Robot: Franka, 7 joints.
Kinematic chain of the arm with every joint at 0, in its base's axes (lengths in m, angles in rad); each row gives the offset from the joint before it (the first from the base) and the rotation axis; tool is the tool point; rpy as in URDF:
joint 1: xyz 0 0 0.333 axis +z
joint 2: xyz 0 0 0 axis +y
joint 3: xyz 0 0 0.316 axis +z
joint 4: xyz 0.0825 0 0 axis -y
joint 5: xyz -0.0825 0 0.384 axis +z
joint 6: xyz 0 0 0 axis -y
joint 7: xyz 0.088 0 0 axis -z
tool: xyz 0 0 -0.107 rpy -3.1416 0 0
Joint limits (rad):
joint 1: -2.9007..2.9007
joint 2: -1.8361..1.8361
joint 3: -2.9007..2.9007
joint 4: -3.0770..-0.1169
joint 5: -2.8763..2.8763
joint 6: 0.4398..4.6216
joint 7: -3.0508..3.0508
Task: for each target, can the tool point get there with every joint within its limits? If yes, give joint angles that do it. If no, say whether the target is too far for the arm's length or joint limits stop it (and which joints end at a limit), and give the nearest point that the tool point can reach.
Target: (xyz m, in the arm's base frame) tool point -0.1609 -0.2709 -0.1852
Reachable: yes | joints -1.4492 1.5024 -0.1940 -2.1064 0.8632 3.4085 -2.2242
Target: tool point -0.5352 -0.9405 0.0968
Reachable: no: too far | nearest point -0.4145 -0.7285 0.1501 | short by 0.250 m
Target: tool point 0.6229 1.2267 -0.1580
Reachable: no: too far | nearest point 0.3658 0.7204 0.0446 | short by 0.603 m
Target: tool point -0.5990 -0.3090 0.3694
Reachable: yes | joints -1.9254 0.5620 -0.9261 -1.8098 -1.1448 2.8441 1.5502
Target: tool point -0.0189 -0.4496 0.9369
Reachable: yes | joints -1.9856 -0.2145 0.1652 -1.4372 -1.0983 3.0887 -2.5263
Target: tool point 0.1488 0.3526 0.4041
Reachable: yes | joints 2.3997 -1.0395 -1.5104 -2.7127 1.7047 1.5887 -0.5028
